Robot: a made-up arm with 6 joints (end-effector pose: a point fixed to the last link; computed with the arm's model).
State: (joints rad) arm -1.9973 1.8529 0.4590 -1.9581 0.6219 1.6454
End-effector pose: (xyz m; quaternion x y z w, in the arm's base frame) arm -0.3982 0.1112 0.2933 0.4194 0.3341 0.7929 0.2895
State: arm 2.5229 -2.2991 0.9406 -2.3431 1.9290 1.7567
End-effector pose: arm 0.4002 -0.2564 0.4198 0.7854 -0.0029 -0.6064 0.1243
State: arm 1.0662 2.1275 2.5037 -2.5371 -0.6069 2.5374
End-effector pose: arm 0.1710 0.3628 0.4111 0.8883 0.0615 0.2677 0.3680
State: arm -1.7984 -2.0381 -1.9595 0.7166 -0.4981 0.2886
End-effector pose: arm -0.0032 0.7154 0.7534 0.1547 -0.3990 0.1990 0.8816
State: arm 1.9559 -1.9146 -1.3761 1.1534 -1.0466 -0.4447
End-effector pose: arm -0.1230 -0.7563 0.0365 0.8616 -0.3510 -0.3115 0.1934
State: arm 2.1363 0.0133 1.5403 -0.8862 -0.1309 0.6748
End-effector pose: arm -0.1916 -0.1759 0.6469 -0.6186 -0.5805 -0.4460 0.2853
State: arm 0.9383 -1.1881 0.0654 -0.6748 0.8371 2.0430
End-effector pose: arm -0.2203 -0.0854 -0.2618 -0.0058 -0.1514 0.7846 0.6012
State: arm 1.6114 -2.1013 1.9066 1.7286 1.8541 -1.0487
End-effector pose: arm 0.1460 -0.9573 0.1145 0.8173 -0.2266 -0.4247 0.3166
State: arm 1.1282 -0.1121 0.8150 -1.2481 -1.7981 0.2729
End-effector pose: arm -0.3105 -0.6622 0.0596 -0.1769 0.1410 -0.9347 0.2741
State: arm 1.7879 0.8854 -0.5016 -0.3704 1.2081 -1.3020
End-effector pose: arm -0.1102 -0.1328 -0.1838 -0.9290 -0.1257 0.3160 0.1460
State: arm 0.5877 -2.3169 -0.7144 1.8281 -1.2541 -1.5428
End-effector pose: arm -0.1349 -0.0829 -0.3595 0.7318 0.3577 -0.5800 0.0140
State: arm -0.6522 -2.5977 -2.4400 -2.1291 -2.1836 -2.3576
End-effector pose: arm 0.1403 0.4408 0.1142 0.0555 -0.4816 0.8716 0.0723
